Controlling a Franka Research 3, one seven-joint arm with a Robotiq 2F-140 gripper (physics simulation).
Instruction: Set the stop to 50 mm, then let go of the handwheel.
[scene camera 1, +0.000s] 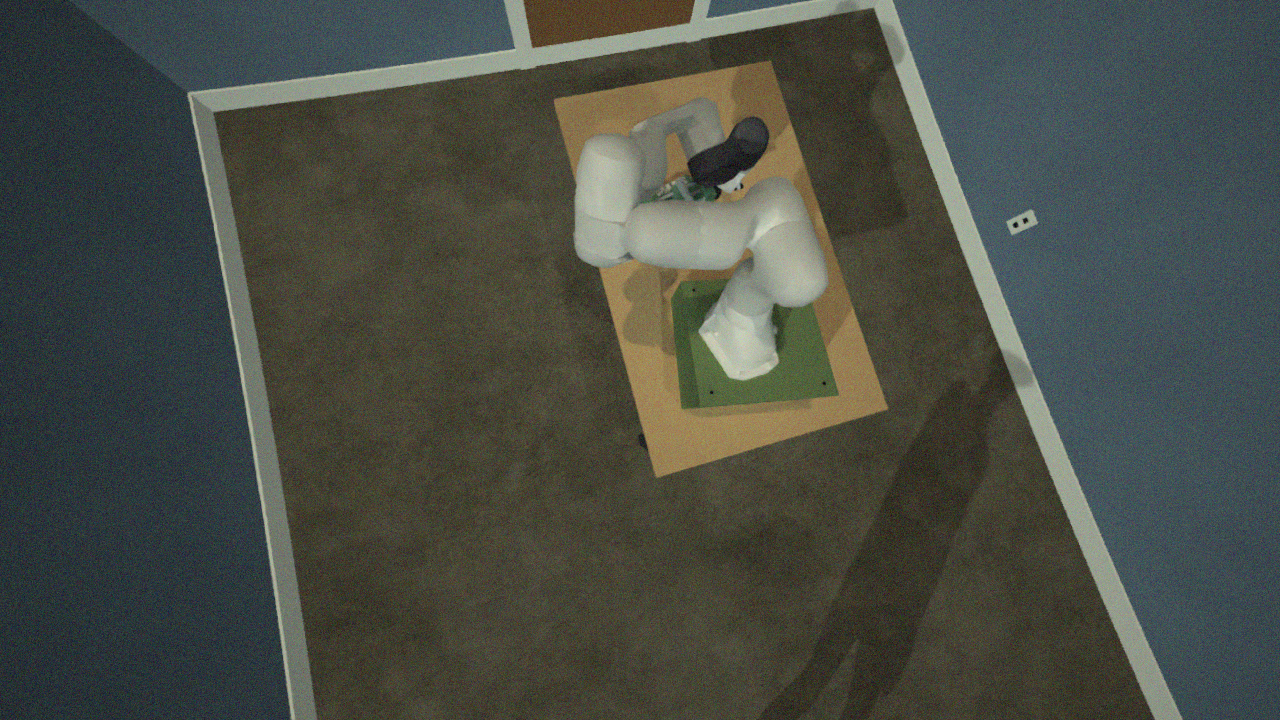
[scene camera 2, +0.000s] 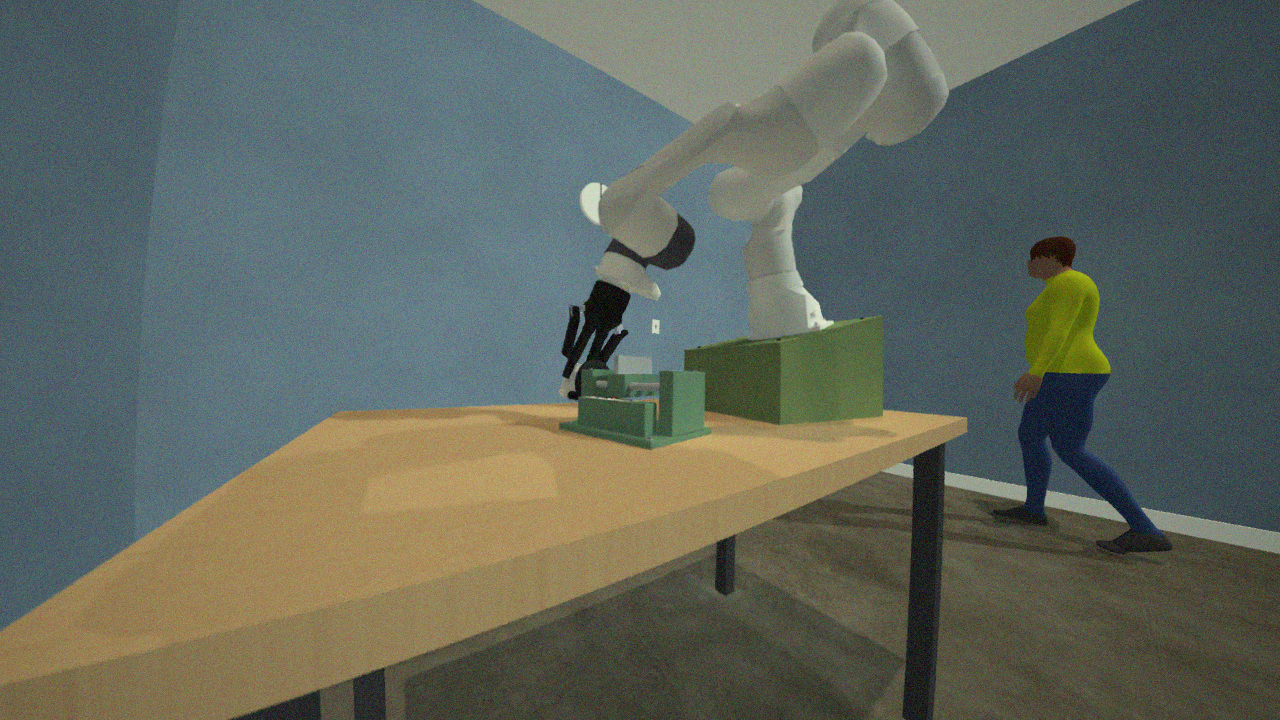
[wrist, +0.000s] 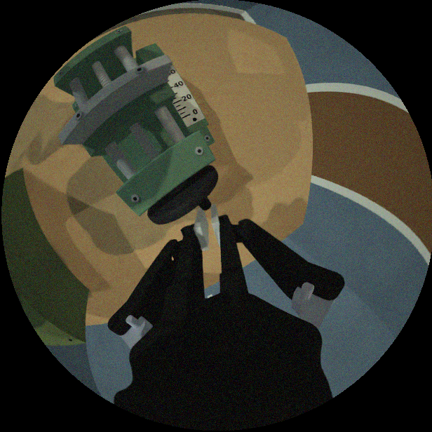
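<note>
The green fixture (scene camera 1: 687, 189) (scene camera 2: 684, 402) (wrist: 167, 170) stands on the table. Its grey stop plate (scene camera 2: 632, 364) (wrist: 112, 87) crosses the guide rods. The white scale (wrist: 184, 91) shows 0, 20 and 40, and the plate's end stands beyond 40, partly over the following label; the exact reading is unclear. The black handwheel (scene camera 2: 590, 376) (wrist: 182, 195) is on the near end of the fixture, with a small handle (wrist: 205, 204) at its lower right. My gripper (scene camera 2: 572, 386) (wrist: 209, 214) is nearly shut, with a narrow gap between its pale fingertips, just beside the handle; nothing shows gripped.
The arm stands on a green pedestal (scene camera 1: 760, 385) (scene camera 2: 778, 385) (wrist: 40, 240) behind the fixture on the wooden table (scene camera 1: 666, 447) (scene camera 2: 358, 555) (wrist: 270, 100). A person (scene camera 2: 1065, 331) in a yellow top is on the floor beyond the table. The arm covers part of the fixture in the overhead view.
</note>
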